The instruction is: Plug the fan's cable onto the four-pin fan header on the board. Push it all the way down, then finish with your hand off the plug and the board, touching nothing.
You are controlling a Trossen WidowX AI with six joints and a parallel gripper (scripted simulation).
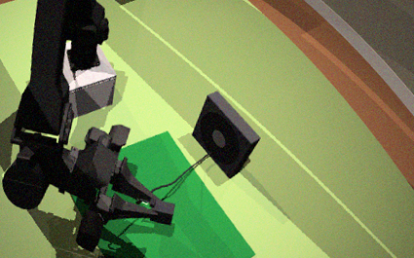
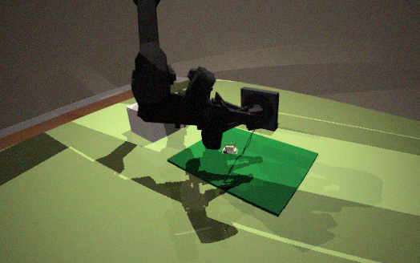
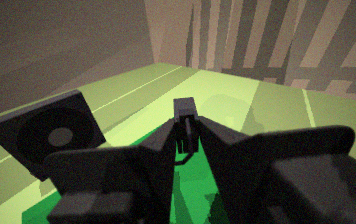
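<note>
Now: the board 3 cm behind my gripper tip, 3 cm to the left of it and 14 cm below it. Also, from my gripper tip: dark fan plug (1 cm below); black square fan (13 cm behind, 19 cm to the left, 7 cm below).
</note>
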